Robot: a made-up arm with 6 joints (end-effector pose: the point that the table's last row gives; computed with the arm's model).
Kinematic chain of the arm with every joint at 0, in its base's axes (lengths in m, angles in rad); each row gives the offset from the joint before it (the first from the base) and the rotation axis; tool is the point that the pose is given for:
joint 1: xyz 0 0 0.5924 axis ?
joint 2: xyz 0.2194 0 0 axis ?
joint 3: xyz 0 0 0.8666 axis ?
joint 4: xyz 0 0 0.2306 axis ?
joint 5: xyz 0.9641 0 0 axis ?
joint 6: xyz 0.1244 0 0 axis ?
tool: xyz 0 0 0
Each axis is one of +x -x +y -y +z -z.
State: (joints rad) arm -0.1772 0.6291 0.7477 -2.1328 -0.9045 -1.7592
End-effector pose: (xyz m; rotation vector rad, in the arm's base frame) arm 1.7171 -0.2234 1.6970 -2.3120 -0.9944 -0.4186
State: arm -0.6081 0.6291 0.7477 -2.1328 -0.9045 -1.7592
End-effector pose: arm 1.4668 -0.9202 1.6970 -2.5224 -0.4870 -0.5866
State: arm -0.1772 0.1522 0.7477 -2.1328 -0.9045 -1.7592
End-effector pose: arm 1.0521 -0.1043 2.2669 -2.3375 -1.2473 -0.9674
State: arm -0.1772 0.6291 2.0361 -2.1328 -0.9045 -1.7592
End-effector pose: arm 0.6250 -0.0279 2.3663 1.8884 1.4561 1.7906
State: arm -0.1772 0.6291 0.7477 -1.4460 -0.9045 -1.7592
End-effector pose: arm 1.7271 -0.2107 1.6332 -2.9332 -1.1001 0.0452
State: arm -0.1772 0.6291 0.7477 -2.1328 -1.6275 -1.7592
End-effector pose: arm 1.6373 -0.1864 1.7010 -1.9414 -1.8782 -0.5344
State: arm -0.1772 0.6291 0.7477 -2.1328 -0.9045 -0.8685
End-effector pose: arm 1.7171 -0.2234 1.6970 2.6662 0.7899 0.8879
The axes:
joint 1: +z
joint 2: +y
joint 3: -y
joint 4: -x
joint 5: -y
joint 6: -x

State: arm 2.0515 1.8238 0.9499 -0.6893 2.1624 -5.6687
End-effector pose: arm -0.8068 1.6890 -0.1115 0.5677 -0.8734 0.7789
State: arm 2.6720 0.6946 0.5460 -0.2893 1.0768 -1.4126
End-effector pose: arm -1.6227 0.8585 1.4386 -1.5993 -1.6602 -1.8924
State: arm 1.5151 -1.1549 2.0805 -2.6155 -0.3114 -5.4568
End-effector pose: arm -0.1096 -1.6228 0.5787 -0.6739 1.3613 -1.2203
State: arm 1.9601 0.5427 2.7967 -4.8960 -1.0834 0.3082
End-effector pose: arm 0.1538 -0.0901 1.9945 0.5053 -0.4291 0.3016
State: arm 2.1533 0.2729 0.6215 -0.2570 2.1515 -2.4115
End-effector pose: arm -0.6281 1.0015 2.0442 -1.1704 -0.1726 -0.9550
